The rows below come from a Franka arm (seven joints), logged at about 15 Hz.
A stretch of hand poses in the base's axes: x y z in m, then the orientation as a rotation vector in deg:
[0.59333, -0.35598, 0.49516, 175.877, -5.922, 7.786]
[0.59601, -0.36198, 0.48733, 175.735, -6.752, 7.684]
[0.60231, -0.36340, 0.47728, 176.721, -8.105, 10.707]
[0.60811, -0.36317, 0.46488, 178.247, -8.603, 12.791]
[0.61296, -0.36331, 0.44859, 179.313, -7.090, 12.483]
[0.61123, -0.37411, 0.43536, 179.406, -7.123, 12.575]
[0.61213, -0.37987, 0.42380, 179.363, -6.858, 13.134]
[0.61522, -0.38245, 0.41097, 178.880, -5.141, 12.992]
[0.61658, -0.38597, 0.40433, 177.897, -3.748, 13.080]
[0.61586, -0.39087, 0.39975, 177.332, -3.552, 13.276]
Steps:
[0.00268, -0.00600, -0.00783, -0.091, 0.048, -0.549]
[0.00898, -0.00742, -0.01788, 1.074, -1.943, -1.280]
[0.01478, -0.00719, -0.03028, 2.719, -3.281, -1.436]
[0.01963, -0.00733, -0.04657, 3.659, -3.038, -0.407]
[0.01790, -0.01813, -0.05980, 3.758, -3.096, -0.419]
[0.01880, -0.02389, -0.07136, 3.725, -3.447, -0.240]
[0.02189, -0.02647, -0.08419, 3.132, -3.325, 0.816]
[0.02325, -0.02999, -0.09083, 2.083, -3.364, 1.650]
[0.02253, -0.03489, -0.09541, 1.521, -3.493, 1.748]

